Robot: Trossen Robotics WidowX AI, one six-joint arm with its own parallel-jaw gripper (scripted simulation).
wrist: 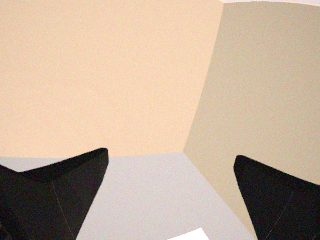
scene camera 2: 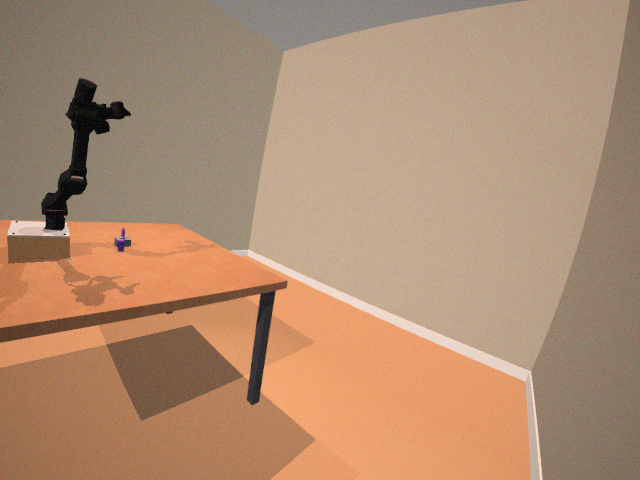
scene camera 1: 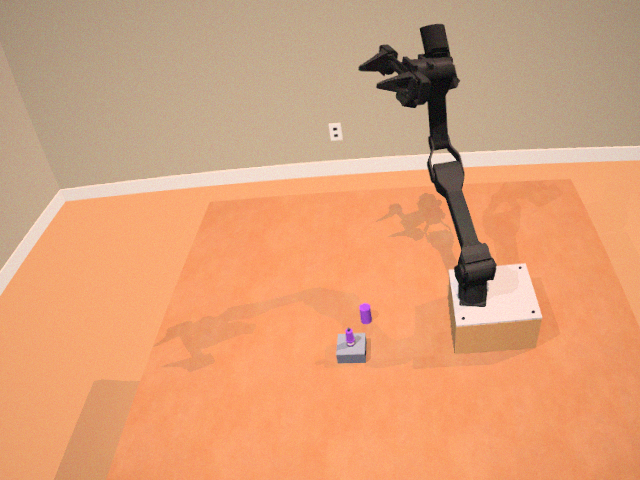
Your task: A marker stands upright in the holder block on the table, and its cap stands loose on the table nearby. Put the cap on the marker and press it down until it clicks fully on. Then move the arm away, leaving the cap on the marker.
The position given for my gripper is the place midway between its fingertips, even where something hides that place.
My gripper (scene camera 1: 367, 76) is open, with nothing in its grasp.
My gripper also shows in the wrist view (wrist: 173, 160).
